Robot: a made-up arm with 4 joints.
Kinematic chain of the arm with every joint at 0, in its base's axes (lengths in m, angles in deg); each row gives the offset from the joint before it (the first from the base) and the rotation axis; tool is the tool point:
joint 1: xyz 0 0 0.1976 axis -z
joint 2: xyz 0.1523 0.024 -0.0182 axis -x
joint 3: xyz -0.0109 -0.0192 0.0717 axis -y
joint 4: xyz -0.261 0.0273 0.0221 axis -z
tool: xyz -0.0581 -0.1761 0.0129
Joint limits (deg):
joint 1: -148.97..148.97
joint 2: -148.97..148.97
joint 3: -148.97..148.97
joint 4: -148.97..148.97
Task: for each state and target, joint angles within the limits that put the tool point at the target. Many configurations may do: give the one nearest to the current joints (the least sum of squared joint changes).
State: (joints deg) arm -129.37 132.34 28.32 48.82
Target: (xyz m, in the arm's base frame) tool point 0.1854 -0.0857 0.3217
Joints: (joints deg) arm -127.95 92.09 36.36 19.80
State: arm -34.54 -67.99 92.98 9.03
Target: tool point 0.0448 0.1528 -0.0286
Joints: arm -23.35 -74.29 88.79 -29.87
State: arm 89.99 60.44 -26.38 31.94
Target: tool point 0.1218 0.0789 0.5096
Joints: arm 98.89 43.32 -37.41 2.47
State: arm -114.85 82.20 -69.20 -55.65
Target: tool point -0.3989 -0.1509 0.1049
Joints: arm -127.73 127.86 -79.31 -13.82
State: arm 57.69 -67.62 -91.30 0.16
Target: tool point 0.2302 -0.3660 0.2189
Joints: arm 7.79 -54.00 -112.39 -14.57
